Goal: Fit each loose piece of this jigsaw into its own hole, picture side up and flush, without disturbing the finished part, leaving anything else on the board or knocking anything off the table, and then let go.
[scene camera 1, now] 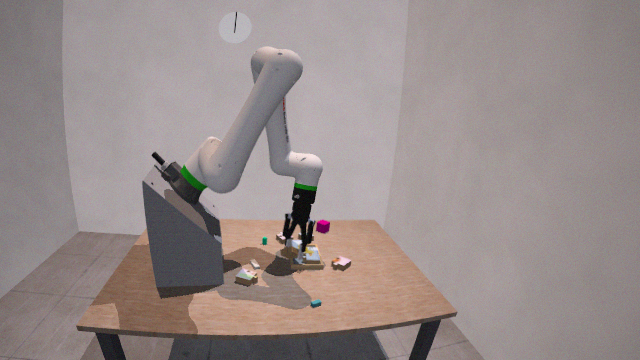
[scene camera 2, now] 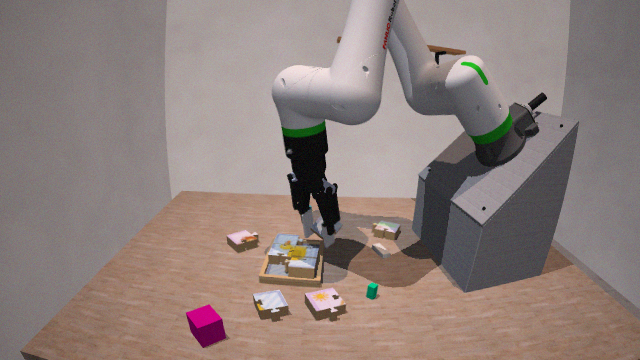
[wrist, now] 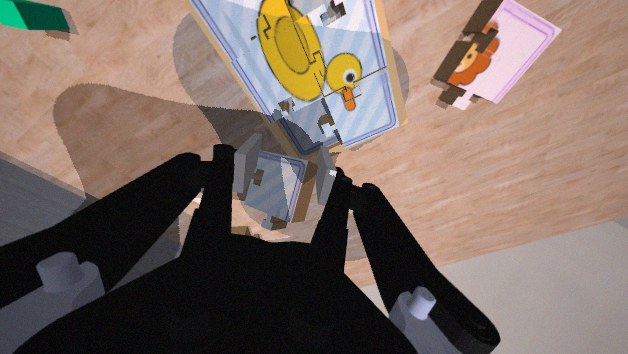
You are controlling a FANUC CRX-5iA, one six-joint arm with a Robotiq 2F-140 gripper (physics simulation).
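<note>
My gripper [scene camera 1: 298,245] [scene camera 2: 318,232] [wrist: 289,153] is shut on a blue-striped corner piece [scene camera 1: 293,247] [scene camera 2: 317,228] [wrist: 275,187]. The piece is picture side up and above the table, just beyond the board's open corner in the wrist view. The board [scene camera 1: 307,267] [scene camera 2: 290,281] [wrist: 391,60] has a wooden rim and holds a joined part of a yellow duck picture. One hole [wrist: 305,125] is at the corner close to the fingers; another hole [scene camera 2: 276,270] is at the front left in scene camera 2. A loose striped piece with a yellow edge [scene camera 1: 306,237] [scene camera 2: 270,300] lies on the table.
Pink-bordered pieces lie around: sun [scene camera 1: 281,237] [scene camera 2: 324,300], orange figure [scene camera 1: 342,262] [scene camera 2: 242,240] [wrist: 510,55], green patch [scene camera 1: 246,276] [scene camera 2: 387,230]. There are also a magenta cube [scene camera 1: 323,226] [scene camera 2: 206,326], green block [scene camera 1: 265,241] [scene camera 2: 372,291] [wrist: 42,16], white block [scene camera 1: 255,264] [scene camera 2: 381,250] and teal block [scene camera 1: 316,303].
</note>
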